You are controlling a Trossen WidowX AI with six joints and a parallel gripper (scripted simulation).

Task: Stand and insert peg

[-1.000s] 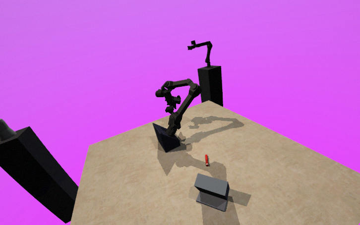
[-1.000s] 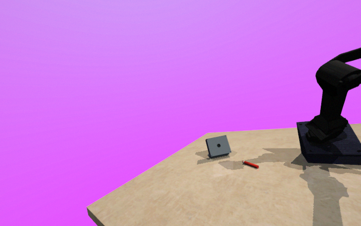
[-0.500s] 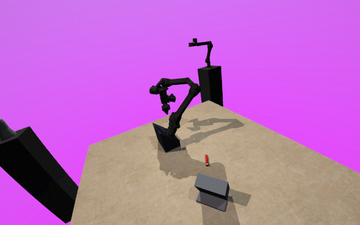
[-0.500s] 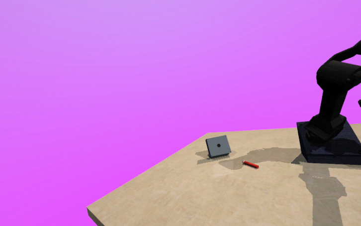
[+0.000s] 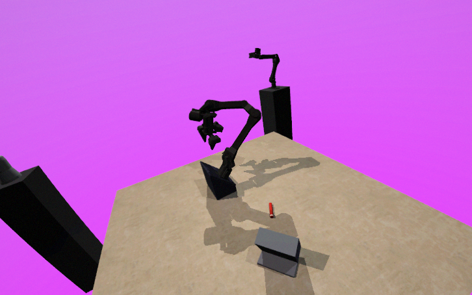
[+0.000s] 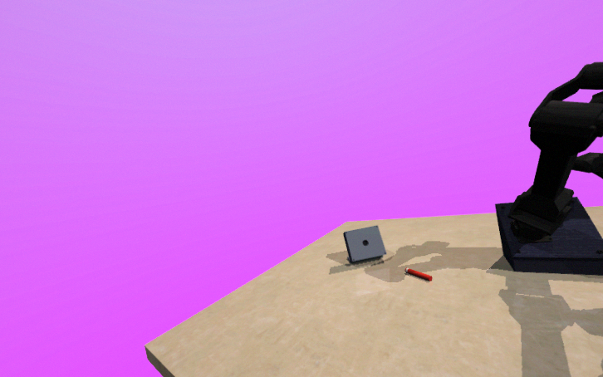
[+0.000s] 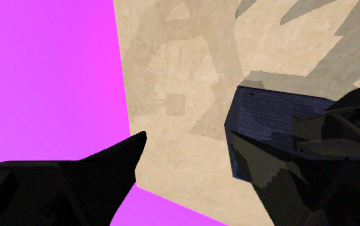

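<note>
Now: the red peg 49 cm ahead of my gripper tip, 19 cm below it and 6 cm to the left of it. The rest, counted from my gripper tip: grey sloped panel (66 cm ahead, 13 cm below, 4 cm to the right).
</note>
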